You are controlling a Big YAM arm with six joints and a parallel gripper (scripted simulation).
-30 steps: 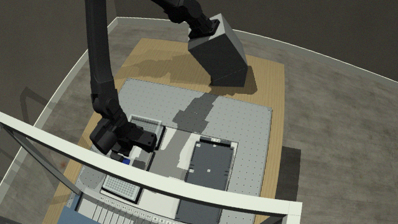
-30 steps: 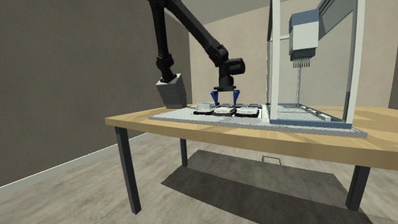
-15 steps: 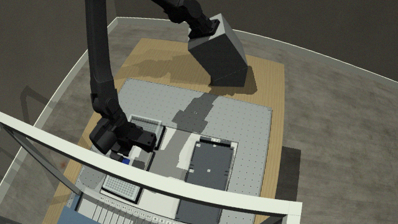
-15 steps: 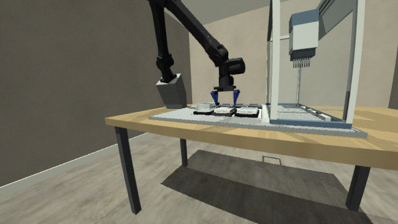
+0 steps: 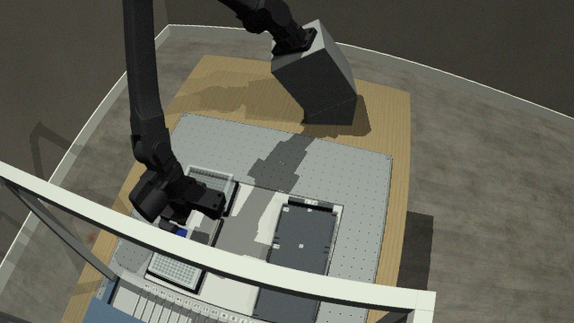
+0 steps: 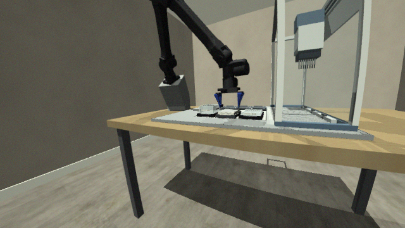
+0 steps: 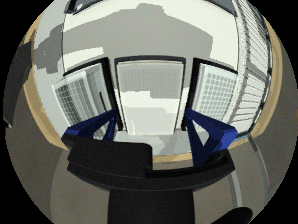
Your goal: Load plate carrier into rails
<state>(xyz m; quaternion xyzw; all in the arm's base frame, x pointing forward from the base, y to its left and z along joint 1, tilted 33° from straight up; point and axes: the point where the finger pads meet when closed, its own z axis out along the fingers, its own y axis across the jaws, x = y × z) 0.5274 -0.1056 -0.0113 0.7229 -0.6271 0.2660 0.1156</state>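
Now: the nest S2 40 mm below my hand. From my hand the other things lie so: white frame bar: 420 mm above, 200 mm ahead, 150 mm to the left; then dark carrier PC7: 270 mm to the left, 30 mm below, 10 mm behind.
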